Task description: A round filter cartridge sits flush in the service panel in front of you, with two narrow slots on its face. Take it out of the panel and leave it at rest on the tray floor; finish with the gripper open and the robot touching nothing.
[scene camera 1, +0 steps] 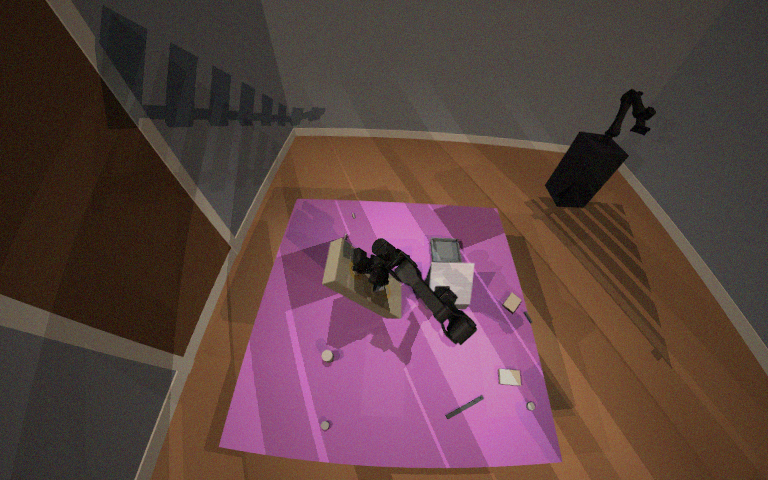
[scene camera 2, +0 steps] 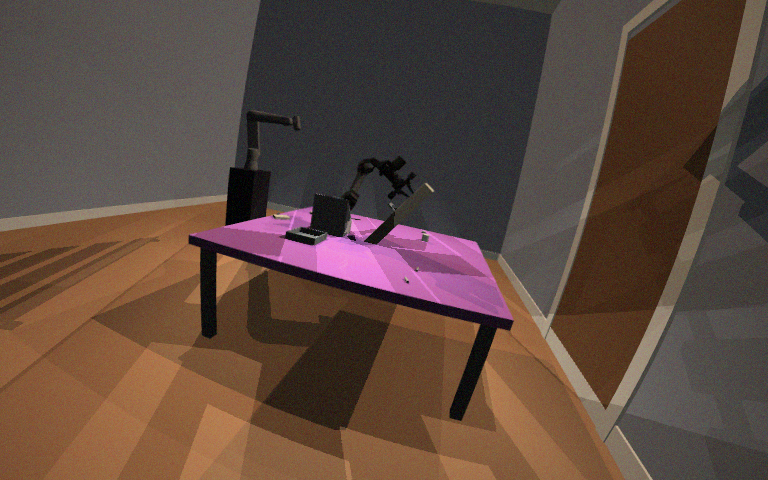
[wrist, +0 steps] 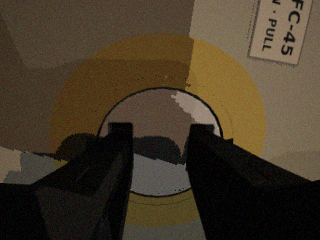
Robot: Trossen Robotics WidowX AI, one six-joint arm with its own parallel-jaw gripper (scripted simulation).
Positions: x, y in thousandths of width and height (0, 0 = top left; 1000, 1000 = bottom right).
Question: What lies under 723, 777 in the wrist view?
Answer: My gripper.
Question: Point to a service panel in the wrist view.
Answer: At 220, 294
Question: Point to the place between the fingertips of my gripper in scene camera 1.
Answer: At 462, 564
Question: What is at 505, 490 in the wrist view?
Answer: A round grey filter cartridge.
